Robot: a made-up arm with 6 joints. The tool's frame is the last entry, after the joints. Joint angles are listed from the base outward. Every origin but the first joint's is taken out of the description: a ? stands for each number. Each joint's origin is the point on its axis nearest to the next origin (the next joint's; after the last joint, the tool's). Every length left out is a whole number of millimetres.
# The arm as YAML. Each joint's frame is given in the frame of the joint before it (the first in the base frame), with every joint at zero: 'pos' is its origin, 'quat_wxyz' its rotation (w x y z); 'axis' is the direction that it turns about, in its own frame. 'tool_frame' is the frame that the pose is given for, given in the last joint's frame.
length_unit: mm
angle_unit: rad
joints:
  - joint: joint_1
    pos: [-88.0, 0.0, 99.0]
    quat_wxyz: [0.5, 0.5, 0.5, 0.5]
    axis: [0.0, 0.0, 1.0]
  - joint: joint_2
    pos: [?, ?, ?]
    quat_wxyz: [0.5, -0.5, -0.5, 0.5]
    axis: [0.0, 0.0, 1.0]
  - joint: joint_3
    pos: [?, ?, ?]
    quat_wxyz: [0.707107, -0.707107, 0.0, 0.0]
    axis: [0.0, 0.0, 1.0]
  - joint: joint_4
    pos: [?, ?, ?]
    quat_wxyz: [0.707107, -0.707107, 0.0, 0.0]
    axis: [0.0, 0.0, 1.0]
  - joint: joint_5
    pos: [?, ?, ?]
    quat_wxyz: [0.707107, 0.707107, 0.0, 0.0]
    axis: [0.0, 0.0, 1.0]
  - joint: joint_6
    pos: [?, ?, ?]
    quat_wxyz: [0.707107, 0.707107, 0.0, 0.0]
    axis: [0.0, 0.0, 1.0]
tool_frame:
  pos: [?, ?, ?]
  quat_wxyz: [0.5, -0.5, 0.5, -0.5]
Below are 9 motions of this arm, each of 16 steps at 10 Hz.
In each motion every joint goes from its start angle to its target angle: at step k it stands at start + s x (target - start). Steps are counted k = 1, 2, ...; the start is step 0. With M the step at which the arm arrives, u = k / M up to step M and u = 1 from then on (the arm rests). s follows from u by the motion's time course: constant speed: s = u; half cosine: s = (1 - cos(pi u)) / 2; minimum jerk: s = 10 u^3 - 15 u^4 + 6 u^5.
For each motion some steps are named. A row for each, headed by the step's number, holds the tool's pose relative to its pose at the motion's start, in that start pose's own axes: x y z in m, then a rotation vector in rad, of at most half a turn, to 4 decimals.
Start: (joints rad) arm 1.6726 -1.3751 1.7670 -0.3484 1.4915 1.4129
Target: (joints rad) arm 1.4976 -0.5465 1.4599 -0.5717 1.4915 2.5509
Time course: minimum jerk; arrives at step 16
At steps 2, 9, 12, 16:
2: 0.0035 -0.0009 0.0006 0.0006 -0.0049 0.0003
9: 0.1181 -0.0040 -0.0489 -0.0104 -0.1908 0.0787
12: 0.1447 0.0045 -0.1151 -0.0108 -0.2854 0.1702
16: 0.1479 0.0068 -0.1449 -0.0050 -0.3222 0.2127

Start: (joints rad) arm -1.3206 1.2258 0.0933 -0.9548 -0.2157 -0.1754
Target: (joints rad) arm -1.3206 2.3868 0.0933 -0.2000 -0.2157 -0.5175
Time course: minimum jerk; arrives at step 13
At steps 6, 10, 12, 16:
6: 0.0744 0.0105 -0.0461 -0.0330 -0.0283 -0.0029
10: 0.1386 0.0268 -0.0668 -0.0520 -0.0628 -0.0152
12: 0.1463 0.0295 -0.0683 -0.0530 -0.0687 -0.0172
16: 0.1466 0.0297 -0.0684 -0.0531 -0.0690 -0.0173

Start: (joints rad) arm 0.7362 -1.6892 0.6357 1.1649 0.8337 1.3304
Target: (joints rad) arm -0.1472 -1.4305 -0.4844 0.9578 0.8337 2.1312
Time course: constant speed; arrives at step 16
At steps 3, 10, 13, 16:
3: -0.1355 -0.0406 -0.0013 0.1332 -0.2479 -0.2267
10: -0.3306 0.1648 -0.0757 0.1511 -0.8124 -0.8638
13: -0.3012 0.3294 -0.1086 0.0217 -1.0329 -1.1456
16: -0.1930 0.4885 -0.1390 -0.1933 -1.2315 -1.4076

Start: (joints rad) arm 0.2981 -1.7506 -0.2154 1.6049 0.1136 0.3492
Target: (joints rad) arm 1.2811 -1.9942 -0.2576 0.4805 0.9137 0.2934
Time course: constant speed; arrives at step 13
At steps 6, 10, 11, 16:
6: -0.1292 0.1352 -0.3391 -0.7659 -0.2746 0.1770
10: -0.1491 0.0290 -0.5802 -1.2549 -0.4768 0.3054
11: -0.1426 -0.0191 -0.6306 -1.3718 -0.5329 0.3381
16: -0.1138 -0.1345 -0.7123 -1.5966 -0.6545 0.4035

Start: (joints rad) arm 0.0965 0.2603 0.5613 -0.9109 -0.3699 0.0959
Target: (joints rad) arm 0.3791 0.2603 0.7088 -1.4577 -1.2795 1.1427
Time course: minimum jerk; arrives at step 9
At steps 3, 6, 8, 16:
3: -0.1399 -0.0712 -0.1050 0.1962 -0.3273 -0.0185
6: -0.3487 -0.1427 -0.5610 0.7496 -1.1661 -0.1926
8: -0.3521 -0.1176 -0.7159 0.9491 -1.4098 -0.2986
16: -0.3514 -0.1155 -0.7242 0.9609 -1.4229 -0.3056

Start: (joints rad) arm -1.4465 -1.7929 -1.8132 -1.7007 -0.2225 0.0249
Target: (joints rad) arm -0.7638 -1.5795 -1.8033 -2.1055 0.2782 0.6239
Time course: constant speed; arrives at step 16
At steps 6, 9, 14, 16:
6: -0.0659 0.0409 -0.0244 -0.1547 -0.1073 0.0523
9: -0.1004 0.0575 -0.0386 -0.2272 -0.1617 0.0906
14: -0.1590 0.0782 -0.0630 -0.3410 -0.2506 0.1724
16: -0.1823 0.0837 -0.0723 -0.3840 -0.2850 0.2118

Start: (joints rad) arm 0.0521 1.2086 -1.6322 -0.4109 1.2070 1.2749
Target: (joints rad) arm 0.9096 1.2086 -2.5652 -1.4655 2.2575 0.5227
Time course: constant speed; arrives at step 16
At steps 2, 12, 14, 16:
2: 0.0599 0.1639 -0.0350 -0.2205 0.0834 -0.0918
12: 0.8407 0.2693 -0.5501 -0.9625 1.0175 -0.8740
14: 0.9732 0.0897 -0.6440 -0.9683 1.2835 -1.0739
16: 1.0527 -0.1360 -0.7104 -0.9027 1.5641 -1.2699

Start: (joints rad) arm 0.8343 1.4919 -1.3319 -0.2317 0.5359 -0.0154
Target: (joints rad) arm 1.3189 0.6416 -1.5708 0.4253 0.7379 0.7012
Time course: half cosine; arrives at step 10
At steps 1, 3, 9, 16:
1: 0.0043 0.0062 0.0126 -0.0032 0.0029 -0.0157
3: 0.0440 0.0423 0.1051 -0.0156 0.0227 -0.1291
9: 0.2024 -0.0873 0.4391 0.1495 0.0144 -0.5729
16: 0.2025 -0.0987 0.4464 0.1597 0.0100 -0.5871

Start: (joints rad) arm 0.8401 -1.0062 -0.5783 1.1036 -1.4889 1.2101
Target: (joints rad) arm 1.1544 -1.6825 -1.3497 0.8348 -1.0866 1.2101
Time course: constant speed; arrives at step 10
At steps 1, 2, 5, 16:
1: 0.0857 0.0421 0.0212 -0.0275 0.0787 -0.0295
2: 0.1717 0.0797 0.0347 -0.0504 0.1531 -0.0628
5: 0.4193 0.1623 0.0366 -0.0946 0.3447 -0.1840
16: 0.7413 0.2073 -0.0312 -0.1131 0.5283 -0.4418

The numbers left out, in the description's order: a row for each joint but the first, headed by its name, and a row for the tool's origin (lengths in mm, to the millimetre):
joint_2: -281.0 189.0 0.0
joint_3: 27.0 -157.0 0.0
joint_4: -56.0 144.0 0.0
joint_5: 44.0 -562.0 0.0
joint_6: -60.0 139.0 0.0
tool: 395.0 118.0 0.0

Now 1 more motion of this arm.
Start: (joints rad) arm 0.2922 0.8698 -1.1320 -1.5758 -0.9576 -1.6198
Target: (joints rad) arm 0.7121 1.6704 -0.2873 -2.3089 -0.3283 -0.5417
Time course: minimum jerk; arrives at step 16
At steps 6, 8, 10, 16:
6: -0.1146 -0.0782 -0.1099 -0.4053 -0.4329 0.0238
8: -0.1508 -0.2150 -0.1961 -0.7377 -0.8402 0.1319
10: -0.1206 -0.4132 -0.2196 -1.0580 -1.2678 0.3342
16: -0.0128 -0.6703 -0.0780 -1.4113 -1.7706 0.7413

